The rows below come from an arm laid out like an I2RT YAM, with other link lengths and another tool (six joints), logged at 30 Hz.
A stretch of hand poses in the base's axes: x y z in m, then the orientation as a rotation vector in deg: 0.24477, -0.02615, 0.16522, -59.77, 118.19, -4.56; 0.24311, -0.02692, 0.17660, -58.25, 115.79, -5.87; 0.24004, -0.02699, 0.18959, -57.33, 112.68, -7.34; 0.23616, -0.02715, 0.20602, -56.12, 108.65, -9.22; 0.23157, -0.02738, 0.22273, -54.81, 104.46, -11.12; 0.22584, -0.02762, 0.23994, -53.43, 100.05, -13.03; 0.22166, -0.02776, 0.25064, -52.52, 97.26, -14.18; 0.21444, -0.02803, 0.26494, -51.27, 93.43, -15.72; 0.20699, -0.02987, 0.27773, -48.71, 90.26, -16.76; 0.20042, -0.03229, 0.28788, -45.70, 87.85, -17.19; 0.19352, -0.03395, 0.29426, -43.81, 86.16, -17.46; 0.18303, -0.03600, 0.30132, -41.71, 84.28, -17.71; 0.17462, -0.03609, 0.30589, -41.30, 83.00, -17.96; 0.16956, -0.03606, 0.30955, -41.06, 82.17, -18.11; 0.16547, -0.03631, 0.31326, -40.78, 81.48, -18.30; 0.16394, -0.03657, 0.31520, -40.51, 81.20, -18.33
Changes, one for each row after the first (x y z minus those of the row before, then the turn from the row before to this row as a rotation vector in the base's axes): -0.00166, -0.00077, 0.01138, 0.42, -2.92, -0.56; -0.00307, -0.00007, 0.01299, 0.17, -3.40, 0.01; -0.00388, -0.00016, 0.01643, 0.19, -4.41, 0.00; -0.00459, -0.00023, 0.01671, 0.21, -4.59, -0.02; -0.00573, -0.00024, 0.01721, 0.21, -4.80, 0.00; -0.00418, -0.00014, 0.01070, 0.16, -3.03, 0.00; -0.00722, -0.00027, 0.01430, 0.21, -4.15, 0.01; -0.00745, -0.00184, 0.01279, 1.24, -3.84, -0.76; -0.00657, -0.00242, 0.01015, 1.84, -3.14, -1.00; -0.00690, -0.00166, 0.00638, 1.16, -2.13, -0.58; -0.01049, -0.00205, 0.00706, 1.32, -2.35, -0.63; -0.00841, -0.00009, 0.00457, 0.16, -1.33, 0.07; -0.00506, 0.00003, 0.00366, 0.09, -0.85, 0.07; -0.00409, -0.00025, 0.00371, 0.09, -0.75, -0.03; -0.00153, -0.00026, 0.00194, 0.17, -0.34, -0.07
